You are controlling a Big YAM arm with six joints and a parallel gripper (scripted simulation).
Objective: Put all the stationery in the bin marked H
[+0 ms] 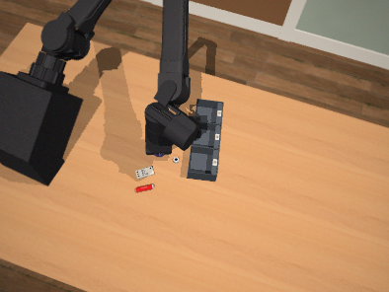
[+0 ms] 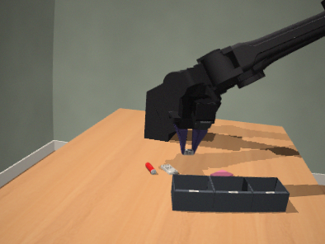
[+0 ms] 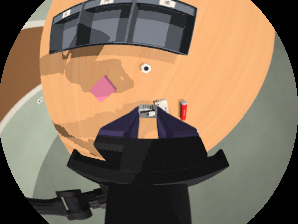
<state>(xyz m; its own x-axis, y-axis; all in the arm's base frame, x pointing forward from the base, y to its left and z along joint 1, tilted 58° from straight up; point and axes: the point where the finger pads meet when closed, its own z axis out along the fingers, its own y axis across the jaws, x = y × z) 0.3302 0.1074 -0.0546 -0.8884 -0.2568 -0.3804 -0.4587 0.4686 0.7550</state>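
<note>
Now: hand 90 mm short of the dark three-part bin row, 120 mm to the right of it and 50 mm above it. From my hand the other things lie so: black-and-white ring: 40 mm ahead, 20 mm to the left, 70 mm below; then white domino-like tile: 20 mm behind, 50 mm to the right, 70 mm below; then red lighter-like stick: 90 mm to the right, 70 mm below.
</note>
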